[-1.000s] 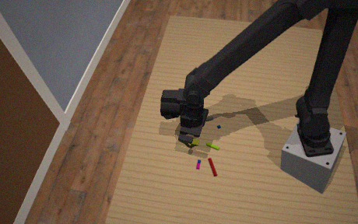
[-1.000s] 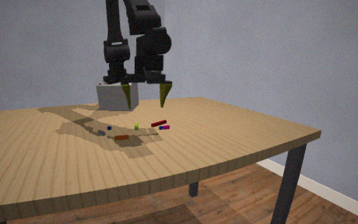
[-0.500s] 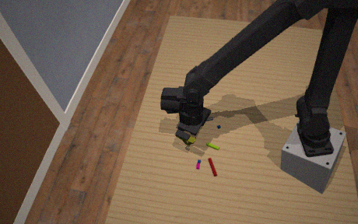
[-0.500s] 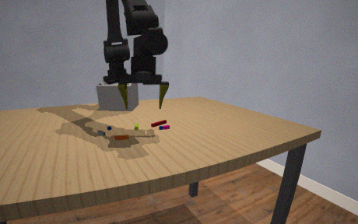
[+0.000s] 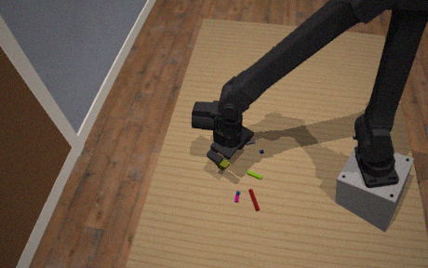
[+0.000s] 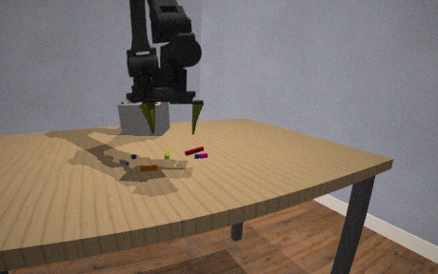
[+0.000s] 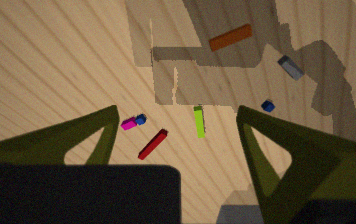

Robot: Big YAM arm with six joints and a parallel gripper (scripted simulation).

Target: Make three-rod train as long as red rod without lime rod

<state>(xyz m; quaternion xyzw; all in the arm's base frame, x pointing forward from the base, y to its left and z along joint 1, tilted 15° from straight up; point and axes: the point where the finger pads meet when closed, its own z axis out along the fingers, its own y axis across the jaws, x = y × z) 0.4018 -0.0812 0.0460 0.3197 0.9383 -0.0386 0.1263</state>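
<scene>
Now: the orange rod 60 mm to the right of my hand and 80 mm below it. The rest, counted from my hand: magenta rod (20 mm behind, 100 mm to the left, 80 mm below); lime rod (80 mm behind, 20 mm to the left, 80 mm below); grey rod (70 mm behind, 100 mm to the right, 80 mm below).
</scene>
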